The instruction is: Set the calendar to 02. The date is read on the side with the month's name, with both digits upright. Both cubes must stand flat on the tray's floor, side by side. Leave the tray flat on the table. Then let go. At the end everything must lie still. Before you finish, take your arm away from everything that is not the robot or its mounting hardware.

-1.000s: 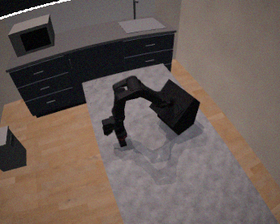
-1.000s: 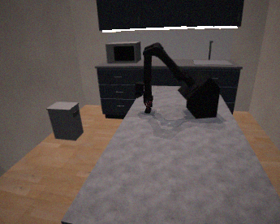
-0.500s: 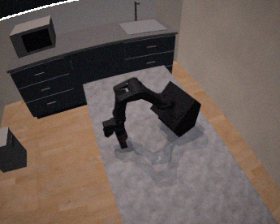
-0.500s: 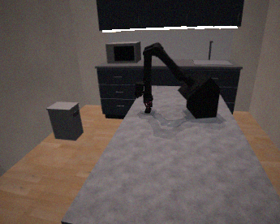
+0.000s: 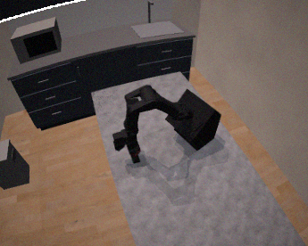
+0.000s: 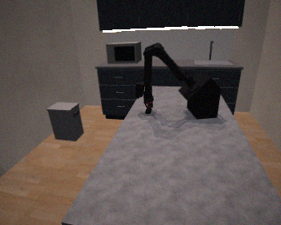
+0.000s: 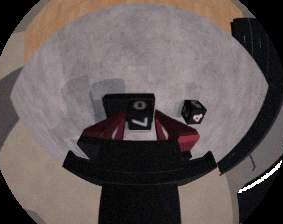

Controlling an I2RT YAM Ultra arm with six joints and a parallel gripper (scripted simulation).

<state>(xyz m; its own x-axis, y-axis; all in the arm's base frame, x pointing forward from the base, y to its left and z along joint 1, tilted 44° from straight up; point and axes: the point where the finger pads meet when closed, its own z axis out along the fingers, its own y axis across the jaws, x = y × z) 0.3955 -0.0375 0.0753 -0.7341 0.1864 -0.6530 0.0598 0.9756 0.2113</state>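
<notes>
Now: the dark tray 2 cm to the left of my hand and 2 cm below it. Round my hand: dark calendar cube: 1 cm behind, 9 cm to the right, 1 cm below.
</notes>
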